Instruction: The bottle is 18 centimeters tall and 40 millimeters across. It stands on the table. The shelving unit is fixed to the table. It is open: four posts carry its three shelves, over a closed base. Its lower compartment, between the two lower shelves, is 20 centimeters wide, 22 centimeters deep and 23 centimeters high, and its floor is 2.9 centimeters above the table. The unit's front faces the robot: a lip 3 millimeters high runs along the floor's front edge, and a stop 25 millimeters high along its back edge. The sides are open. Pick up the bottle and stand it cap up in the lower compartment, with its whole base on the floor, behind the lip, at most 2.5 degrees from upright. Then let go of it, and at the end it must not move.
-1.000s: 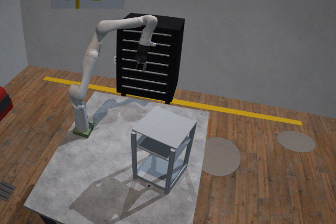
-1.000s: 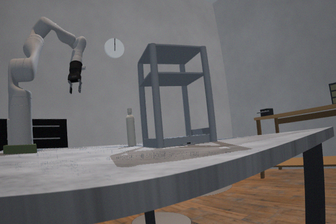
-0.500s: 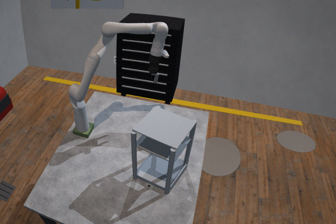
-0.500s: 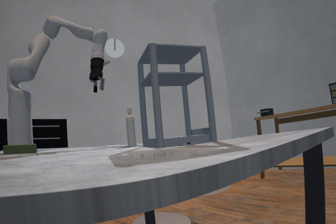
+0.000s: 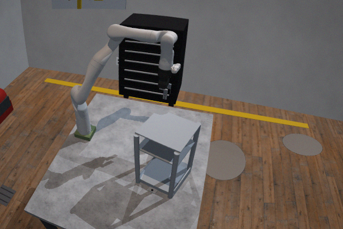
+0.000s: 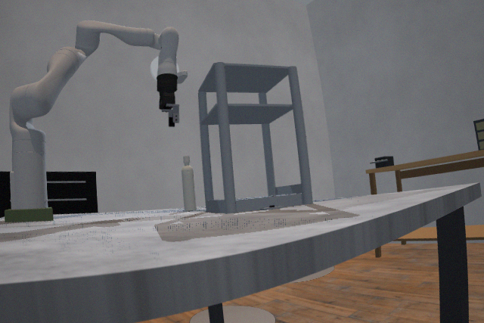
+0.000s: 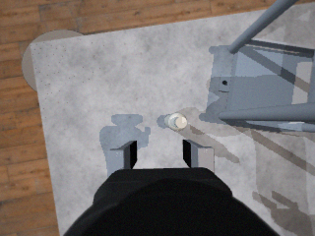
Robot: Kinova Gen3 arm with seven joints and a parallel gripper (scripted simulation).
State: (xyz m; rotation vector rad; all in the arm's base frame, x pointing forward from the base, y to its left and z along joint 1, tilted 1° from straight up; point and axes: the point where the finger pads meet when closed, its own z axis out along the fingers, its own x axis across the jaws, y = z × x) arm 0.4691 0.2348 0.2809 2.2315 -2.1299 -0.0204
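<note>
The bottle lies 200 mm below my hand, 40 mm to the right of it and 30 mm ahead of it. Round my hand: grey shelving unit: 320 mm to the right, 140 mm below, 130 mm ahead.
</note>
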